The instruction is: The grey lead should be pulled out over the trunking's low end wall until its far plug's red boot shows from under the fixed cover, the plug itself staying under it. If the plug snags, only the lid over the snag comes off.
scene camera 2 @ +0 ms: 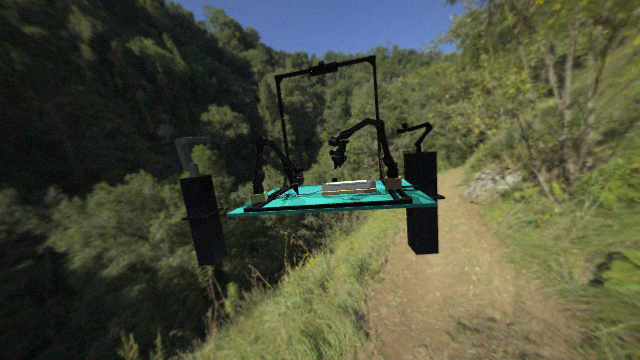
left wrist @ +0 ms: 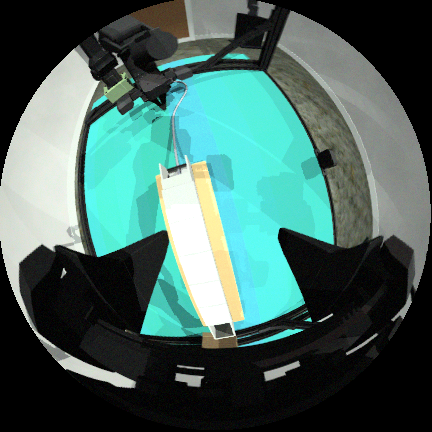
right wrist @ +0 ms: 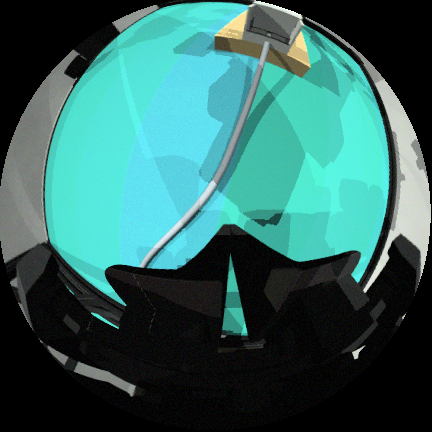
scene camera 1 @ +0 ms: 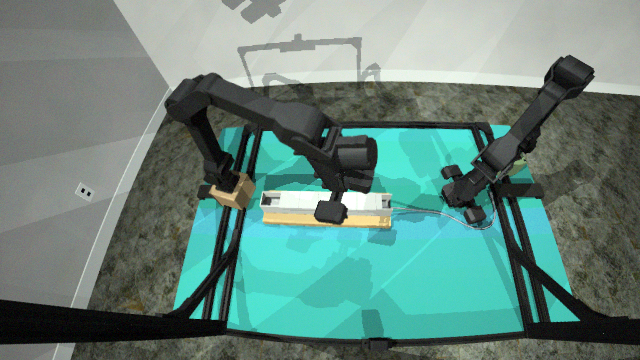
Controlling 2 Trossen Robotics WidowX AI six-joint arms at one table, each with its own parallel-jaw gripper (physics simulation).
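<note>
The white trunking [scene camera 1: 300, 202] [scene camera 2: 352, 184] [left wrist: 192, 240] [right wrist: 277, 20] lies on a wooden base [scene camera 1: 300, 220] [left wrist: 216, 220] [right wrist: 231, 45], with white lids along its top. The grey lead [scene camera 1: 425, 211] [left wrist: 174, 130] [right wrist: 241, 120] comes out at its right end in scene camera 1 and curves toward the right arm. No red boot shows. My left gripper [scene camera 2: 338, 164] [left wrist: 224, 235] is open above the trunking. My right gripper [scene camera 2: 297, 192] [left wrist: 164, 108] [right wrist: 228, 229] is shut; its fingertips meet beside the lead, which passes behind one finger in the right wrist view. Nothing shows between them.
Black frame rails [scene camera 1: 222, 260] [scene camera 1: 522, 260] run along both sides of the turquoise table [scene camera 1: 375, 285]. A wooden block [scene camera 1: 234, 194] sits at the left arm's base, beyond the trunking's left end. A pale green block [left wrist: 118, 87] sits at the right arm's base.
</note>
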